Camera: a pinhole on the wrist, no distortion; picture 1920 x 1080 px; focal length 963.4 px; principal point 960.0 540.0 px. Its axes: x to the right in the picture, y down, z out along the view. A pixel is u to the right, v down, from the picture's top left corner.
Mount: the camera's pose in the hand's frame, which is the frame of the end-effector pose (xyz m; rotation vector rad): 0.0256 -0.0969 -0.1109 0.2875 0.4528 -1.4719
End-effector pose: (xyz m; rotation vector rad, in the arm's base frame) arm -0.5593 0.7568 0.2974 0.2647 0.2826 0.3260
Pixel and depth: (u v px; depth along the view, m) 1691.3 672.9 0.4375
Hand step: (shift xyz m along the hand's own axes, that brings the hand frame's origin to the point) 0.1494 -0.5847 0.1173
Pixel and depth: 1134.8 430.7 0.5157
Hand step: 0.0316 -0.4191 0.3066
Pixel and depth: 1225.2 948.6 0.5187
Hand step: 0.3102 -0.4397 0.2623
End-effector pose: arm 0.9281 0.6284 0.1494 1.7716 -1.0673 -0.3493
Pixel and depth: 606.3 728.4 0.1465
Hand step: 0.0692 -0.1132 0.0408
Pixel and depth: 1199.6 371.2 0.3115
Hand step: 0.0109 -0.3118 0.1333
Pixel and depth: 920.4 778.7 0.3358
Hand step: 0.1470 -0.2298 0.1848
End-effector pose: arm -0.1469 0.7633 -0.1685 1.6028 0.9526 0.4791
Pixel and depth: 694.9 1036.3 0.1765
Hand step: 0.1347 -0.1260 0.0595
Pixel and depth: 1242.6 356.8 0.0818
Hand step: 0.0207 -0.1567 -0.0484
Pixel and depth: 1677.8 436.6 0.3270
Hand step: 0.0383 -0.4644 0.0687
